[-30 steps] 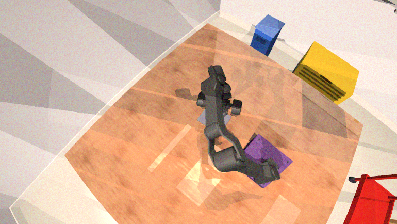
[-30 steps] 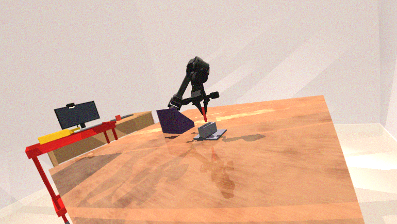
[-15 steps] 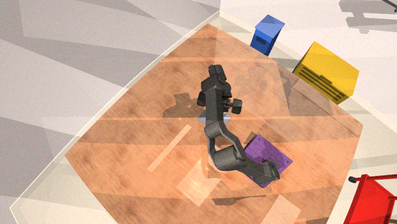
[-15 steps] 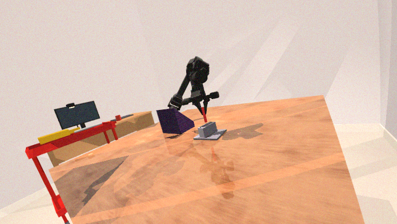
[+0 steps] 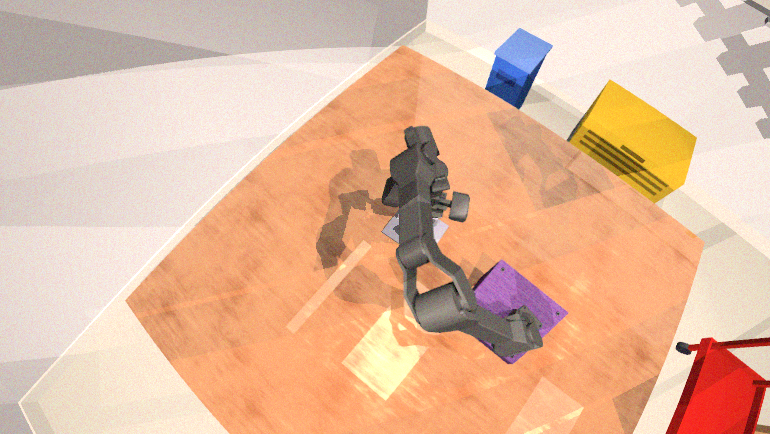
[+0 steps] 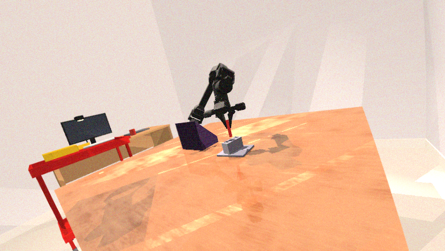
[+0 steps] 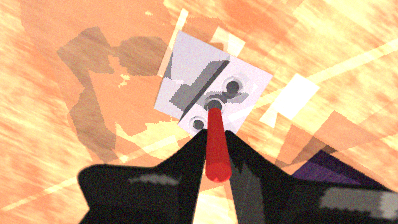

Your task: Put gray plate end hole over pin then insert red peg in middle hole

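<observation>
The gray plate lies 70 mm below my gripper tip. Also, from my gripper tip: flat gray base (100 mm below, 20 mm to the left, 10 mm ahead); red peg (right at my gripper tip).
</observation>
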